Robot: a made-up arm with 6 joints. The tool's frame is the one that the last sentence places.
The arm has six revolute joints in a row. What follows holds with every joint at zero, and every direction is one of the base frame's.
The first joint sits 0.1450 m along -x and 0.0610 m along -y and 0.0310 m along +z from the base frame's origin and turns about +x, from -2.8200 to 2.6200 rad.
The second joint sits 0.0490 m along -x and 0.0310 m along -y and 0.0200 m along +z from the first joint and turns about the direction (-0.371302, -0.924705, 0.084), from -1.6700 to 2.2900 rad.
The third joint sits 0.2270 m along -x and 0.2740 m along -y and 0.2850 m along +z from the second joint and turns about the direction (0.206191, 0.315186, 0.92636), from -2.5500 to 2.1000 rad.
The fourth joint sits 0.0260 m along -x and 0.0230 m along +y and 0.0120 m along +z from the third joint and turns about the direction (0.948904, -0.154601, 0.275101), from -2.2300 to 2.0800 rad.
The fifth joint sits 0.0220 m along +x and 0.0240 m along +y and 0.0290 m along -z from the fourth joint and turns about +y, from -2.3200 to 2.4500 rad.
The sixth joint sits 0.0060 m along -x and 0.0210 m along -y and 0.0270 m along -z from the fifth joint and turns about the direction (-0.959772, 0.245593, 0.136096), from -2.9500 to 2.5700 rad.
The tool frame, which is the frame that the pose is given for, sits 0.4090 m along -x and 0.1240 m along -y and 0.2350 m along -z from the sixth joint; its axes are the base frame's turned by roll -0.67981, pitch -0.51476 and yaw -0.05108 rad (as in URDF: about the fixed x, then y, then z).
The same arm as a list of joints. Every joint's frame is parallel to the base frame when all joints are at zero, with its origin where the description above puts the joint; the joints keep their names.
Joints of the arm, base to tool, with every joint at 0 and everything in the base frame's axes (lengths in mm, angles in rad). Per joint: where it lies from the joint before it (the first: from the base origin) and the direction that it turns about. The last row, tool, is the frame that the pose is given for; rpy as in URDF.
joint 1: axis +x offset -145 -61 31
joint 2: axis -0.371302 -0.924705 0.084 offset -49 -31 20
joint 3: axis 0.206191 0.315186 0.92636 offset -227 -274 285
joint 4: axis 0.948904 -0.154601 0.275101 offset -26 23 12
joint 5: axis +y offset 22 24 -29
joint 6: axis -0.959772 0.245593 0.136096 offset -6 -21 -27
tool: offset -409 -124 -235 rpy -0.6798 -0.5148 -0.0511
Joint limits (rad, base to tool): -2.82..2.62 -1.67..2.29 -2.55..2.1 -2.23..2.08 -2.32..2.45 -2.95..2.57

